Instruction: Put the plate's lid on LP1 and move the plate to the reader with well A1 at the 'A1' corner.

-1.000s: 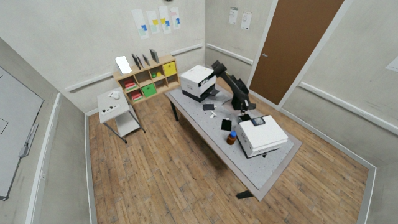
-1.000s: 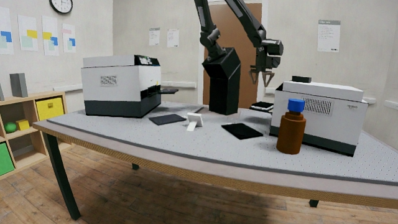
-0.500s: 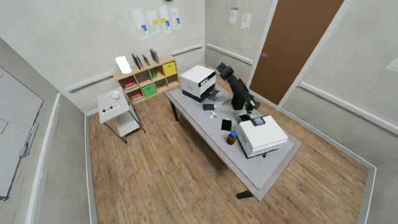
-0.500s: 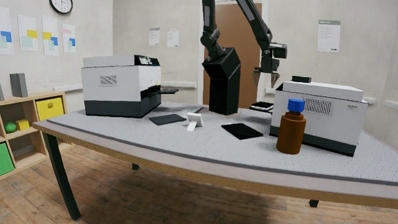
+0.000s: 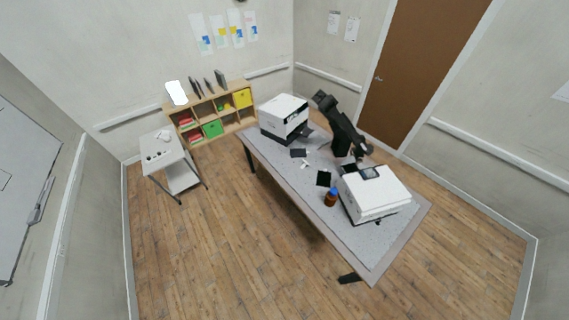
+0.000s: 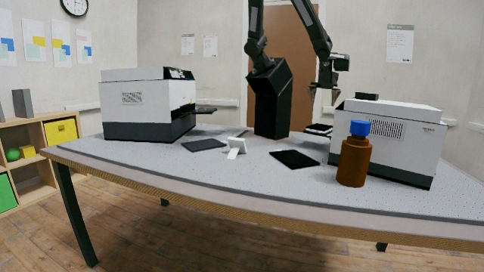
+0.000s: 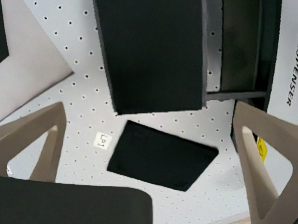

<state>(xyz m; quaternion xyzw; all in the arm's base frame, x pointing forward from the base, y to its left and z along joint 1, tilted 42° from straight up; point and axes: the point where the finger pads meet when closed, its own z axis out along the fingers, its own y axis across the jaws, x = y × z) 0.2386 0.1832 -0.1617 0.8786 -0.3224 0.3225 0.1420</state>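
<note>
Now: hand 11 cm above the white well plate.
</note>
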